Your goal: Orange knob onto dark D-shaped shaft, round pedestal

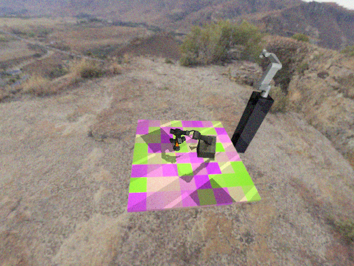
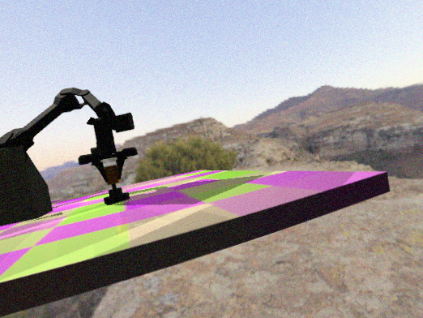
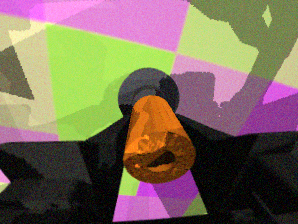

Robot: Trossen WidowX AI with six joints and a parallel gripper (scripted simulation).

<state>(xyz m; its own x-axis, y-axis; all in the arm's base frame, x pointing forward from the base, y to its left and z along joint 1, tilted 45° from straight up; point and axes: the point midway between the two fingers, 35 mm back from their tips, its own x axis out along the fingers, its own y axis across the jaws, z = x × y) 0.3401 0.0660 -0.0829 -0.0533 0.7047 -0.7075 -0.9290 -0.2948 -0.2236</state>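
Right now the orange knob is 2 cm above my gripper tip. Round my gripper tip: round dark pedestal: 4 cm below.
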